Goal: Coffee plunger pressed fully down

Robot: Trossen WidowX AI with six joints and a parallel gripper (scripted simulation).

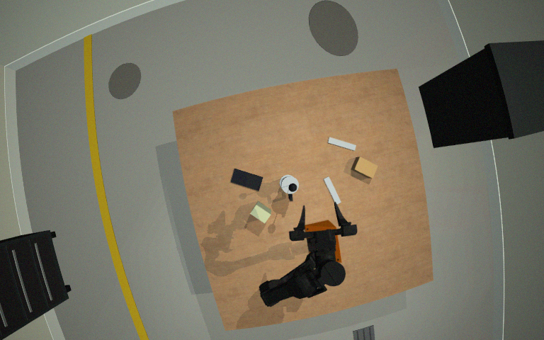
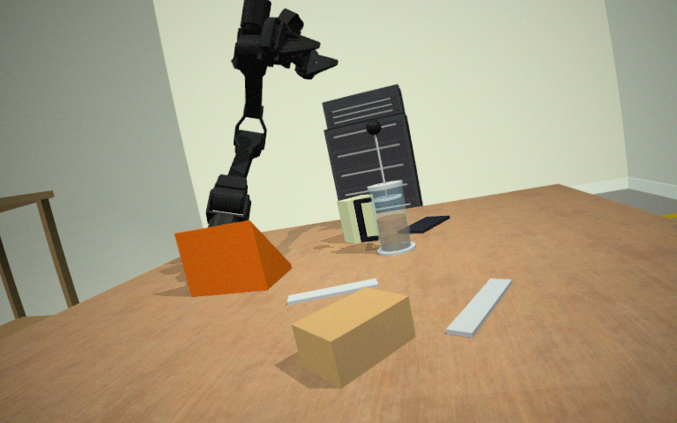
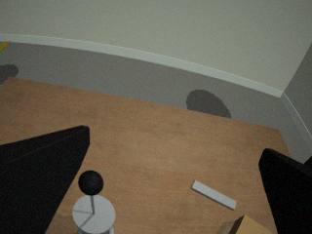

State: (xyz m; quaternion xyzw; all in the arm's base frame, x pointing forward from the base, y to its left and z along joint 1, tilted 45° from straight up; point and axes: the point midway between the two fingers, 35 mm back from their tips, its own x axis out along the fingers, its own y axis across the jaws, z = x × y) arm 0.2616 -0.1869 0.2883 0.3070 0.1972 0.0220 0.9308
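The glass coffee press lies 28 cm below my gripper tip, 6 cm to the left of it and 3 cm ahead of it. The rest, counted from my gripper tip: pale yellow block (36 cm below, 21 cm to the left, 6 cm behind).
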